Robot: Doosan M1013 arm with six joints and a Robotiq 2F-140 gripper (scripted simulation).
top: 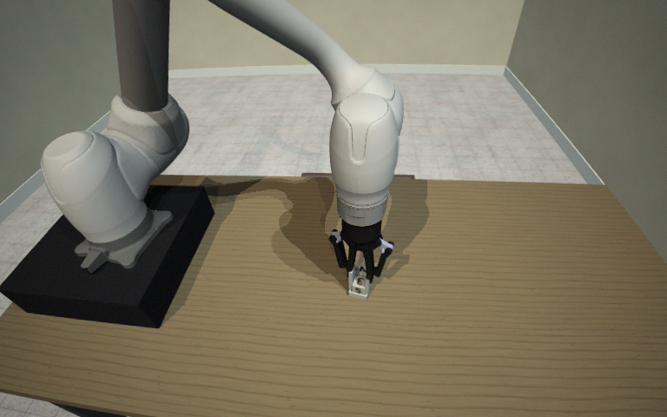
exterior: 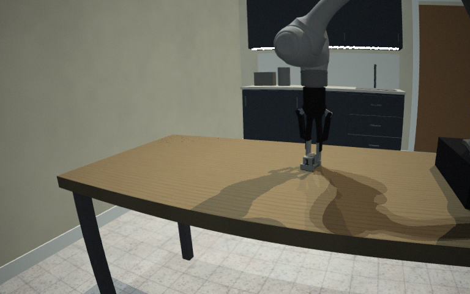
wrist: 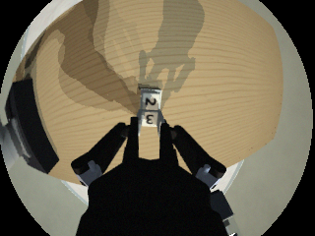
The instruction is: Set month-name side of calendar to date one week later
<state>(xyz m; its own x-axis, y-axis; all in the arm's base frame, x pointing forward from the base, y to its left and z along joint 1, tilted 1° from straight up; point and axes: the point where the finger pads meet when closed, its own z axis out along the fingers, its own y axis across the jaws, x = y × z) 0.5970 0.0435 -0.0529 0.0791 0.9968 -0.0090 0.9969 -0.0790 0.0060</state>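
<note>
The white tray is 40 mm below my hand and 20 mm to the left of it.
</note>
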